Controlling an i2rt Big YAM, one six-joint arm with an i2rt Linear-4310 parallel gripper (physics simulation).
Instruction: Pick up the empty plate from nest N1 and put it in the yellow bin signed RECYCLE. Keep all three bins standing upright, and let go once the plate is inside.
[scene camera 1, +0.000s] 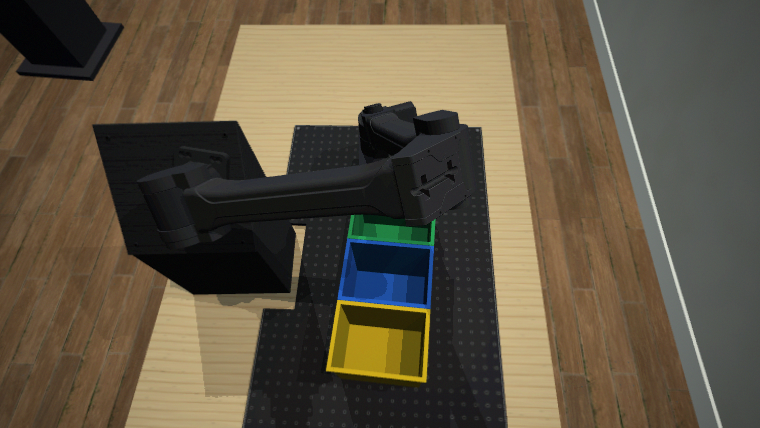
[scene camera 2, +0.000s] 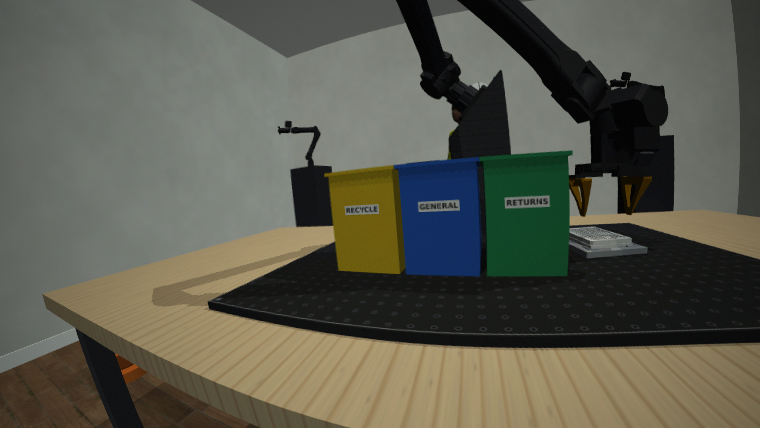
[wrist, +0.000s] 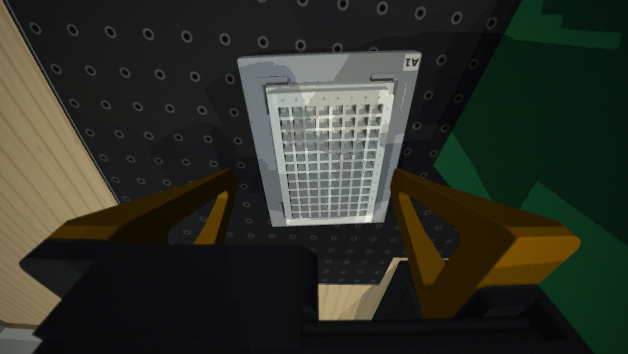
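Where they show: gripper, fingertip midpoint: (scene camera 2: 606, 215) (wrist: 313, 177); arm's base at its link origin: (scene camera 1: 204, 183) (scene camera 2: 475, 106).
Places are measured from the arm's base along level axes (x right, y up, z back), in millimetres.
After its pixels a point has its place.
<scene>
The white plate (scene camera 2: 600, 237) @(x -229, y -338, z -269 mm) (wrist: 327, 165) @(x -230, y -344, z -233 mm) with a grid of square wells sits flat in a grey nest (scene camera 2: 611, 253) @(x -231, y -357, z -315 mm) (wrist: 257, 145) @(x -288, y -351, z -239 mm). My gripper (scene camera 2: 606, 214) @(x -245, y -299, z -252 mm) (wrist: 313, 177) @(x -245, y -299, z -252 mm) is open and empty, with its orange fingers above the plate, apart from it. In the wrist view the fingertips stand left and right of the plate's long sides. The arm hides the plate and the gripper in scene camera 1. The yellow bin (scene camera 1: 378, 342) @(x 170, y -361, z -312 mm) (scene camera 2: 368, 233) @(x 184, y -293, z -409 mm), signed RECYCLE, stands upright at the far end of the row of bins from the plate.
The blue GENERAL bin (scene camera 1: 386, 273) @(x 6, y -360, z -311 mm) (scene camera 2: 441, 233) @(x 61, y -294, z -407 mm) stands upright between the yellow bin and the green RETURNS bin (scene camera 1: 391, 230) @(x -110, y -361, z -311 mm) (scene camera 2: 526, 233) @(x -66, y -297, z -406 mm) (wrist: 565, 125) @(x -127, y -290, z -309 mm). The green bin is upright, close beside the nest and the right finger. The arm's black pedestal (scene camera 1: 212, 271) @(x 92, y -210, z 42 mm) stands beside the black perforated board (scene camera 1: 462, 345) @(x 155, y -363, z -499 mm).
</scene>
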